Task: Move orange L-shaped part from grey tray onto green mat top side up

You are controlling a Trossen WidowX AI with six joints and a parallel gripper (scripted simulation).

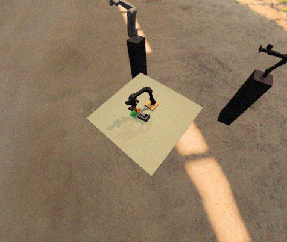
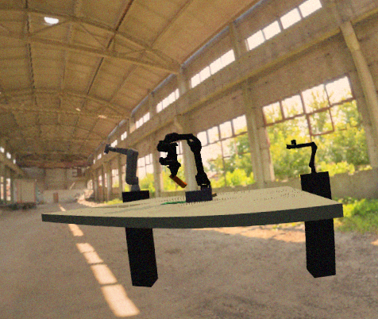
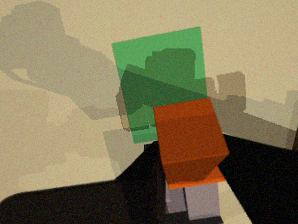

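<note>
Now: the green mat 10 mm to the right of my gripper tip and 170 mm below it. The rest, counted from my gripper tip: orange L-shaped part (20 mm behind, 30 mm to the left, 30 mm below).
</note>
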